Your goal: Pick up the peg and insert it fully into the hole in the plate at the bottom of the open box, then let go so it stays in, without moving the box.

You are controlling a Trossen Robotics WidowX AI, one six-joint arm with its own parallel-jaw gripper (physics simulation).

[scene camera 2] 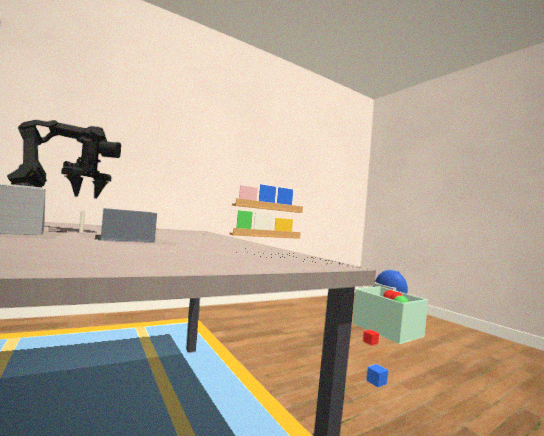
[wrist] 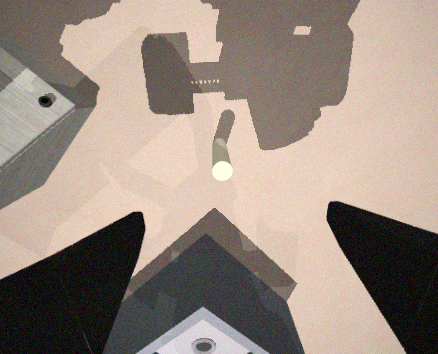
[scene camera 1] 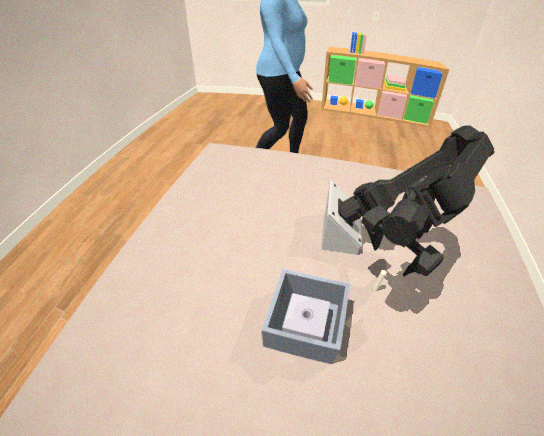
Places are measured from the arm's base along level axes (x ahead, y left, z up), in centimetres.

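Pixels of known places: gripper, fingertip midpoint: (scene camera 2: 86, 197) (wrist: 236, 215) (scene camera 1: 389, 262); arm's base at its link origin: (scene camera 2: 19, 200) (scene camera 1: 344, 212).
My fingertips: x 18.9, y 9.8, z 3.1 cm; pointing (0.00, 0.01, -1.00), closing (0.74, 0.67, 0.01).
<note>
Ahead of a thing's pixels: the offset from my fingertips to its top centre. "spot": to the spot under its first point.
The slim cream peg {dz -5.0, dx -0.7, dy +0.1 cm} (scene camera 1: 379, 280) (scene camera 2: 82, 222) (wrist: 222, 165) stands upright on the table. The open grey box {dz -3.1, dx +11.8, dy -17.9 cm} (scene camera 1: 300, 345) (scene camera 2: 129, 226) (wrist: 205, 270) stands beside it. The white plate {dz -6.9, dx +11.8, dy -17.9 cm} (scene camera 1: 295, 305) (wrist: 202, 327) lies at the box's bottom, with a round hole {spot: dz -8.9, dx +10.9, dy -17.7 cm} (scene camera 1: 307, 314) (wrist: 204, 345); nothing is in the hole. My gripper (scene camera 1: 391, 260) (scene camera 2: 86, 196) (wrist: 236, 215) is open and empty, pointing down, with its fingertips above the height of the peg's top. In the wrist view the peg shows beyond the fingertips, sideways between them. The plate is hidden in scene camera 2.
A light grey block (scene camera 1: 340, 237) (scene camera 2: 22, 210) (wrist: 30, 115) with a sloped top and dark screw holes stands close to the arm, on the other side of the peg from the box. A person (scene camera 1: 282, 45) stands behind the table, near a shelf unit (scene camera 1: 387, 56).
</note>
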